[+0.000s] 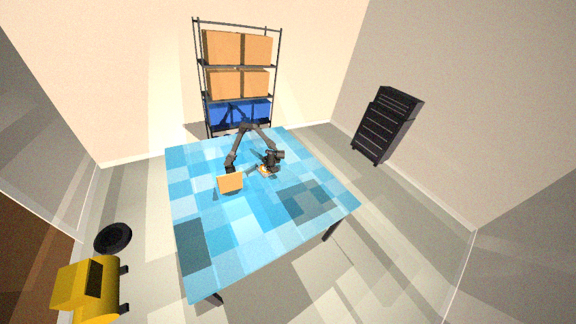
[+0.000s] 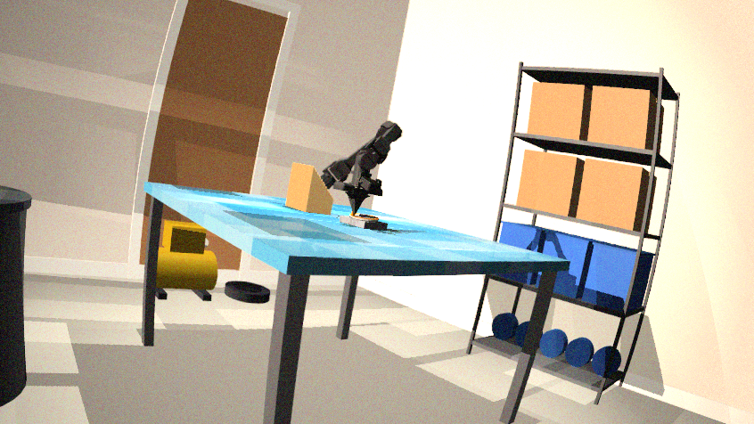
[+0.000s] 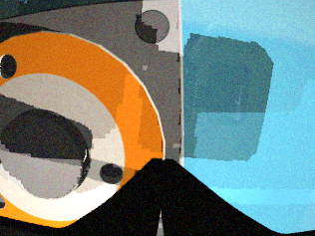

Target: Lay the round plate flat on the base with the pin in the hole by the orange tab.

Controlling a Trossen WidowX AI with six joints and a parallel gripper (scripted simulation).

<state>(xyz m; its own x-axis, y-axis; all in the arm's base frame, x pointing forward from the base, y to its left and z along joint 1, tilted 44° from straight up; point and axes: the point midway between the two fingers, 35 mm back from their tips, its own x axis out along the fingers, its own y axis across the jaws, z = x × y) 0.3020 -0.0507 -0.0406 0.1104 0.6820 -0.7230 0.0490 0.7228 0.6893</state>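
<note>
Now: the grey square base 50 mm to the left of my gripper tip and 20 mm below it.
</note>
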